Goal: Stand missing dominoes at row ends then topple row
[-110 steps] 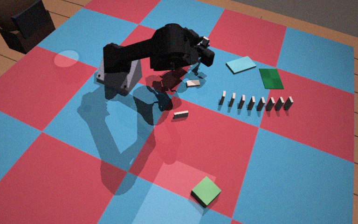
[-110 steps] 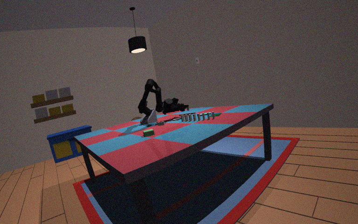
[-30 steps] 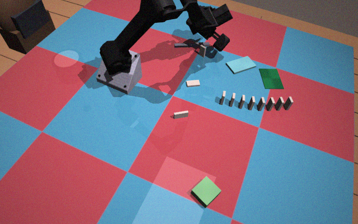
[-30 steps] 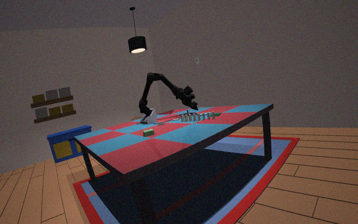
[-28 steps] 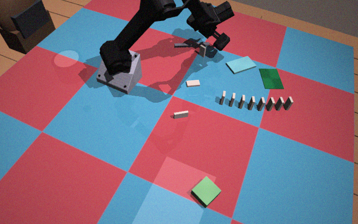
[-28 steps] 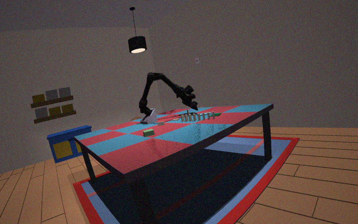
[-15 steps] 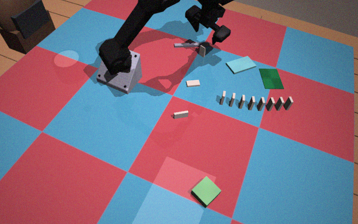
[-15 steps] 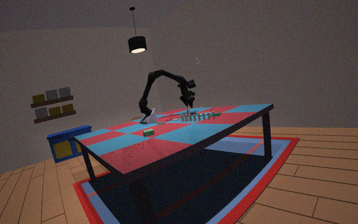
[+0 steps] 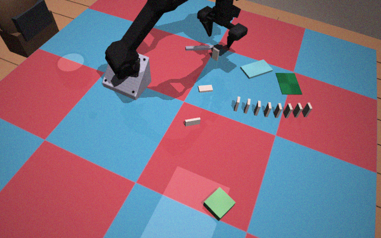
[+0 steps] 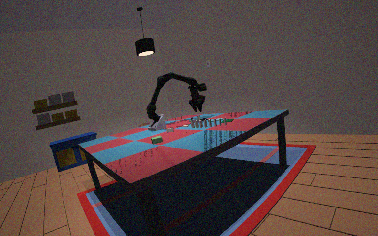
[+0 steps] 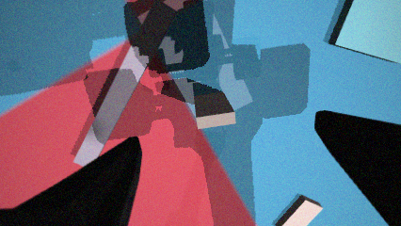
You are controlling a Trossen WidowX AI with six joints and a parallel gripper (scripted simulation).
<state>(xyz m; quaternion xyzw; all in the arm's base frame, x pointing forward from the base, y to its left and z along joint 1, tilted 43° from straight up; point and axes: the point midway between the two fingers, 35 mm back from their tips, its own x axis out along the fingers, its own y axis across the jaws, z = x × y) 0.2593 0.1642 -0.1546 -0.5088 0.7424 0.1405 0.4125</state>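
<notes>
The grey bar is 8 cm below my gripper tip, 6 cm behind it and 4 cm to the left of it. The rest, counted from my gripper tip: dark green flat tile: 29 cm ahead, 8 cm below, 5 cm to the right; light blue flat tile: 16 cm ahead, 8 cm below, 1 cm to the right; light green block: 57 cm to the right, 13 cm ahead, 7 cm below.
</notes>
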